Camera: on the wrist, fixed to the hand. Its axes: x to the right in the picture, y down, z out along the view.
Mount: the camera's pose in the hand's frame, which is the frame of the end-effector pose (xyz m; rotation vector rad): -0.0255 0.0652 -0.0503 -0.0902 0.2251 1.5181
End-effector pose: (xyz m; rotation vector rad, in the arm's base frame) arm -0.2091 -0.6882 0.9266 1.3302 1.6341 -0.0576
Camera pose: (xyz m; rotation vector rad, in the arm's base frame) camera -0.1939 -0.6517 1.0032 2.2003 0.4171 1.0630
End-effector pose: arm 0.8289 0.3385 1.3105 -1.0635 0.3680 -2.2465
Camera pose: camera 0.8295 0.3040 1.2315 -0.2593 0.9580 -0.9397
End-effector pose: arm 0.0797 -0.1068 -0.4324 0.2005 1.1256 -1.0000
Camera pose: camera 0.0938 -0.0252 -0.4563 0.9324 0.8559 0.4359
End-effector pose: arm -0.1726 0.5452 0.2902 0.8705 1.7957 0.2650
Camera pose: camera -0.1850 0.5855 0.3654 2.0377 0.9299 1.4049
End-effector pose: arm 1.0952 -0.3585 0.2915 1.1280 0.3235 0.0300
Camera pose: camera 1.0664 -0.2906 0.3362 1.0498 -0.3983 1.4918
